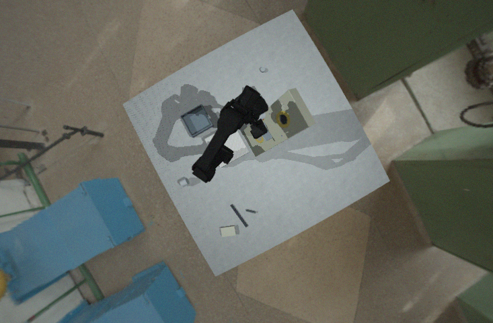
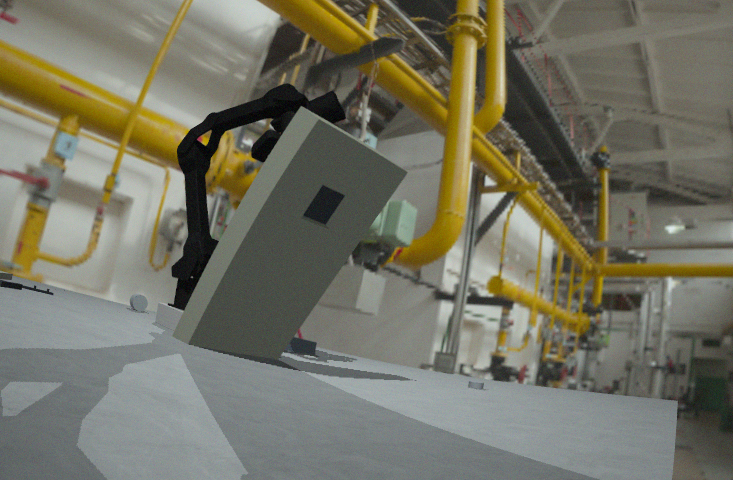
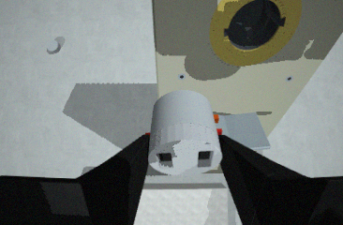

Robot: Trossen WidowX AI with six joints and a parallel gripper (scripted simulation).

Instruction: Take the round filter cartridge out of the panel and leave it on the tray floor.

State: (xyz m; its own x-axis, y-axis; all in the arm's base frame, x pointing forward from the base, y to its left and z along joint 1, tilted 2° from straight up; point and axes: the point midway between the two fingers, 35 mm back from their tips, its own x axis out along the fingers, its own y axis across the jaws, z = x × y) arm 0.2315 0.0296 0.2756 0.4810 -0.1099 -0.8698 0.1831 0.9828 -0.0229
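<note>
Now: gripper tip 5 cm short of the service panel, 8 cm to the left of it and 10 cm above it. Also, from my gripper tip: round cartridge (right at my gripper tip); cream block (55 cm behind, 39 cm to the right, 28 cm below).
</note>
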